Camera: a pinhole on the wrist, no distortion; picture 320 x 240 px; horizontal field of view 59.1 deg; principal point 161.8 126.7 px. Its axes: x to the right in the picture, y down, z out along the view. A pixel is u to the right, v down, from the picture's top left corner.
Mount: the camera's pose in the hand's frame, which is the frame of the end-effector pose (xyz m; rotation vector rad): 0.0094 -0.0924 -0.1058 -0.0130 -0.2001 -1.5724
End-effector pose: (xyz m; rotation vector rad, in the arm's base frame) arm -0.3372 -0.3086 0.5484 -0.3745 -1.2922 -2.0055
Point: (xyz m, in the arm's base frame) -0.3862 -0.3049 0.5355
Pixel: 77.2 199.9
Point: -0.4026 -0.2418 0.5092
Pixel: 193.1 136.4
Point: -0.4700 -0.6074 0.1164
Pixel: behind the camera
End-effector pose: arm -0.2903 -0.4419 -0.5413 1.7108 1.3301 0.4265
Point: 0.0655 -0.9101 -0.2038
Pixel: outside the picture
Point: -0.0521 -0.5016 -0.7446
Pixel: 151.8 211.0
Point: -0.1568 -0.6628 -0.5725
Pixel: 77.9 35.0
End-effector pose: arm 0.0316 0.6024 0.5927 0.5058 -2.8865 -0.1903
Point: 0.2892 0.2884 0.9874
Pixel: behind the camera
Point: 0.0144 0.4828 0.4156
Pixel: 246.9 179.7
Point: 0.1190 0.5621 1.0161
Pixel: behind the camera
